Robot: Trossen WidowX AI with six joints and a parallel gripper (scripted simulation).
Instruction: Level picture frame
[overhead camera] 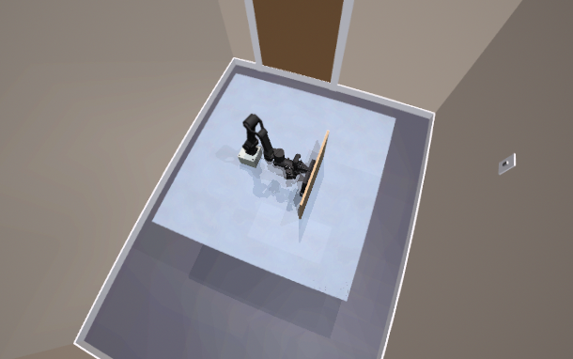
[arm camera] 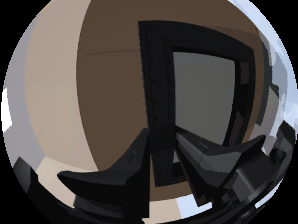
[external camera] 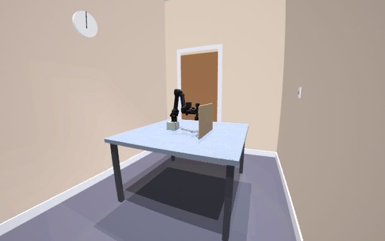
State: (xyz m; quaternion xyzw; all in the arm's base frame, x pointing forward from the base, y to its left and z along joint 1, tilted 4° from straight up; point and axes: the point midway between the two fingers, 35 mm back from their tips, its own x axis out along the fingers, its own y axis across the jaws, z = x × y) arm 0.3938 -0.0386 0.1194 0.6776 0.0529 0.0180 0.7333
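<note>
Right now the picture frame is 1 cm to the right of my gripper tip and 5 cm below it. The rest, counted from my gripper tip: tan wall panel 2 cm ahead, 1 cm to the left, 7 cm below.
</note>
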